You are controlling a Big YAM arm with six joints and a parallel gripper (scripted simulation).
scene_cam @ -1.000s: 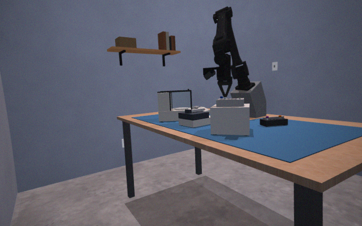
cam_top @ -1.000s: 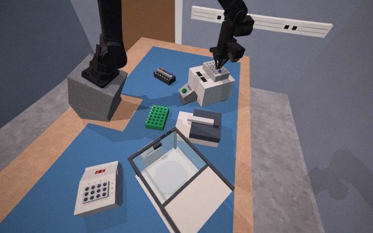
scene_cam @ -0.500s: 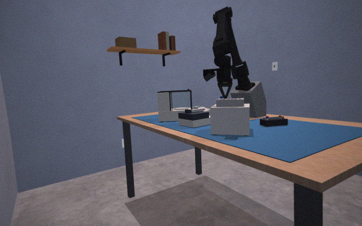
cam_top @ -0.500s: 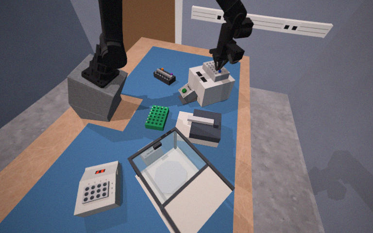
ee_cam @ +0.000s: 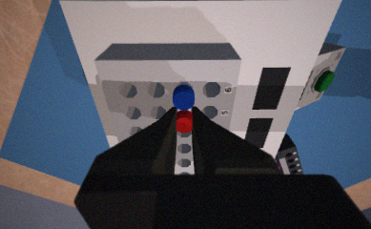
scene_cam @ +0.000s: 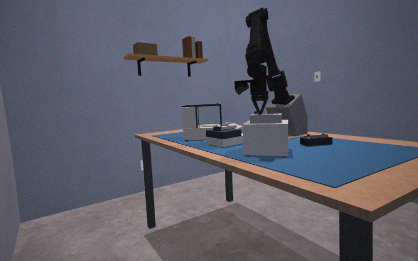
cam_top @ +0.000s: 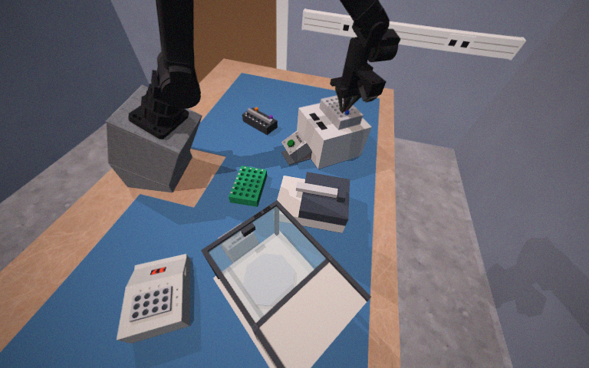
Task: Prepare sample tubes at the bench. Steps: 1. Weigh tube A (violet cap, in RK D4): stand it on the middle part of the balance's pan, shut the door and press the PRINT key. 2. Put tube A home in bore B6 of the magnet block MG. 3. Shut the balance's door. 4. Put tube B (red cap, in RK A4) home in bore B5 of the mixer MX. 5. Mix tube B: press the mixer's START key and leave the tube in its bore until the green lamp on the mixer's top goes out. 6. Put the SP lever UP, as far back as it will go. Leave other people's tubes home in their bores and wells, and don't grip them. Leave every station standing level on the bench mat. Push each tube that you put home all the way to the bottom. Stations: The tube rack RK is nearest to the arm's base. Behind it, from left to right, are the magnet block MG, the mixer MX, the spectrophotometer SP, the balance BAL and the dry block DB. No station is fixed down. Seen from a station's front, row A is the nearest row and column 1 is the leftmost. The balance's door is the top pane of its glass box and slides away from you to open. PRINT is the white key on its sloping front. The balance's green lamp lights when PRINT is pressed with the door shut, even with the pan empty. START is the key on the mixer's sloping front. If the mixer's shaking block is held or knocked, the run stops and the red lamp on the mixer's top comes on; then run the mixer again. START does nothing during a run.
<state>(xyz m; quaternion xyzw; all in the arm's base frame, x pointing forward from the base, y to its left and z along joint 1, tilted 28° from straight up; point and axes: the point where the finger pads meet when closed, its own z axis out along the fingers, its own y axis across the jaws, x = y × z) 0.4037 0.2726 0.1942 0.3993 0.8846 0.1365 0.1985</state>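
Right now the blue-capped tube is 1 cm ahead of my hand, 1 cm to the right of it and 2 cm below it. Also, from my hand: SP lever: 27 cm to the right, 9 cm below; grey shaking block: 1 cm behind, 2 cm to the left, 3 cm below; green start key: 14 cm behind, 10 cm to the right, 11 cm below.
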